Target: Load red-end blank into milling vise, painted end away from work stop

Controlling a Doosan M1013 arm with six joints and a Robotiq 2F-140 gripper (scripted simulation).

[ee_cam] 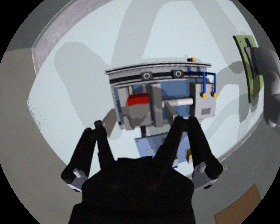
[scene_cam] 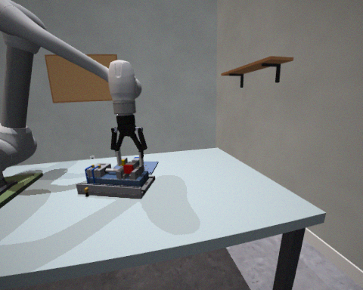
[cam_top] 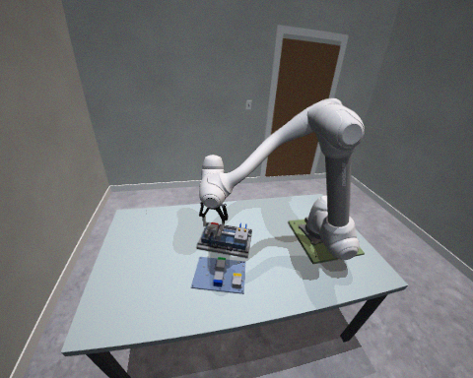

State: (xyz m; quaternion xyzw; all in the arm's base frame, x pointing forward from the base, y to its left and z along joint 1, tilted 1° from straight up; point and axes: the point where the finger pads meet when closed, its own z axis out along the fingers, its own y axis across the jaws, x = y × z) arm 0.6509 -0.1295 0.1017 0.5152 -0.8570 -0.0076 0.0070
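Now: the red-ended blank 3 cm below my hand. The rest, counted from my hand: milling vise 9 cm below, 6 cm behind, 3 cm to the left; then blue-ended blank 29 cm to the left, 11 cm below, 4 cm ahead; then green-ended blank 20 cm to the left, 11 cm below, 1 cm ahead.
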